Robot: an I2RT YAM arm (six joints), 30 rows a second.
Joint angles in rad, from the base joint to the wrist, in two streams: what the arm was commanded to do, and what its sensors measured. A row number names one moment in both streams.
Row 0, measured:
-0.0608 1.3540 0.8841 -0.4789 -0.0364 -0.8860
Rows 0 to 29, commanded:
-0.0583 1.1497 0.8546 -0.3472 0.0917 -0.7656
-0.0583 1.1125 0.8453 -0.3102 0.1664 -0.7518
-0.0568 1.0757 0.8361 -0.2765 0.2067 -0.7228
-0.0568 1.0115 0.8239 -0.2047 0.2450 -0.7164
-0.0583 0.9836 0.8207 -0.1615 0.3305 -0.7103
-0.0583 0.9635 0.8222 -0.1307 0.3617 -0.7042
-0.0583 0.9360 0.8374 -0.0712 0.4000 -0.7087
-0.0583 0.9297 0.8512 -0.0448 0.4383 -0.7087
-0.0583 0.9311 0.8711 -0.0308 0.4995 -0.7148
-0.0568 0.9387 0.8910 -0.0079 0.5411 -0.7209
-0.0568 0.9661 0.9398 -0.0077 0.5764 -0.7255
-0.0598 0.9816 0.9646 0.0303 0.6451 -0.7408
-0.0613 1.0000 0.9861 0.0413 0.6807 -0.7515
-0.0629 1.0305 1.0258 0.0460 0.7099 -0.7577
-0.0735 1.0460 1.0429 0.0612 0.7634 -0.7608
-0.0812 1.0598 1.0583 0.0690 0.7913 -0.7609
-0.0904 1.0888 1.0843 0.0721 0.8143 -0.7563
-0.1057 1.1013 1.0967 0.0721 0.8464 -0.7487
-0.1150 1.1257 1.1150 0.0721 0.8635 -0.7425
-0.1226 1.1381 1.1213 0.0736 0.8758 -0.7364
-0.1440 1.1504 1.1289 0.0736 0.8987 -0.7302
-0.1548 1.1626 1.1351 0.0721 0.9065 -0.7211
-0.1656 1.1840 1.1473 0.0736 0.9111 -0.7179
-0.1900 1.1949 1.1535 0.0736 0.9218 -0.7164
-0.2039 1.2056 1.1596 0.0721 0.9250 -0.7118
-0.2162 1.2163 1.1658 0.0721 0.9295 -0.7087
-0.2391 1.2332 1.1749 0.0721 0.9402 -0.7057
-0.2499 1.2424 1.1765 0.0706 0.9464 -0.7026
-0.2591 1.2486 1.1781 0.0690 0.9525 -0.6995
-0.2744 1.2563 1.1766 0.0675 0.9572 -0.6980
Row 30, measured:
-0.2451 1.2591 1.1339 0.0475 0.8986 -0.7258
